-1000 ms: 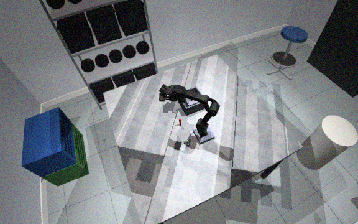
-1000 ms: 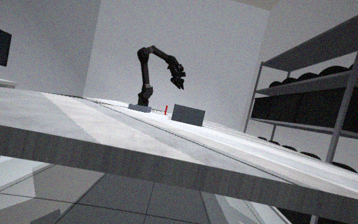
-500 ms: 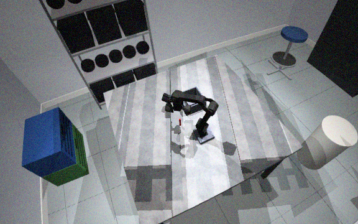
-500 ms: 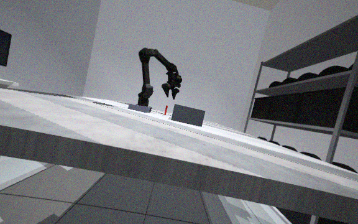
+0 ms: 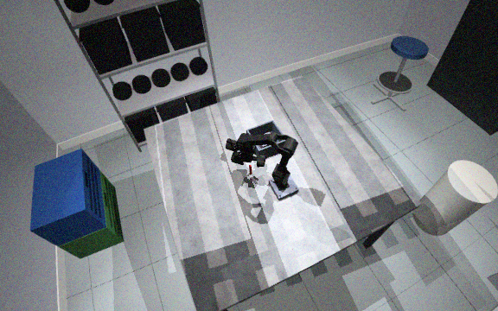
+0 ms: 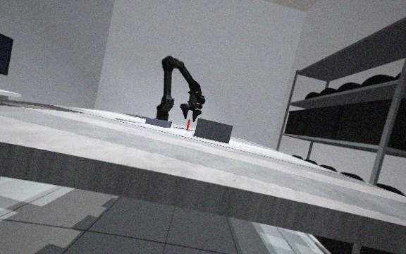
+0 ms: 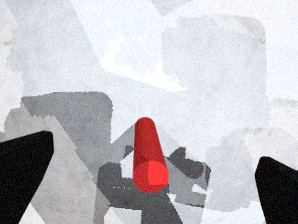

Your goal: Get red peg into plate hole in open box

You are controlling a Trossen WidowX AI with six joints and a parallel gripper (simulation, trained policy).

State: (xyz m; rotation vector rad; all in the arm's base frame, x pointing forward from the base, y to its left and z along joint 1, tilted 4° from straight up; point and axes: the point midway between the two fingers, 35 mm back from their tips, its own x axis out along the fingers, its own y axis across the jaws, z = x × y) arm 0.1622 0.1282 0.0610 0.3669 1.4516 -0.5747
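Now: the red peg 10 mm to the left of my gripper tip and 30 mm below it. Round my gripper tip: grey box: 160 mm ahead, 160 mm to the right, 50 mm below; then plate: 160 mm ahead, 160 mm to the right, 30 mm below.
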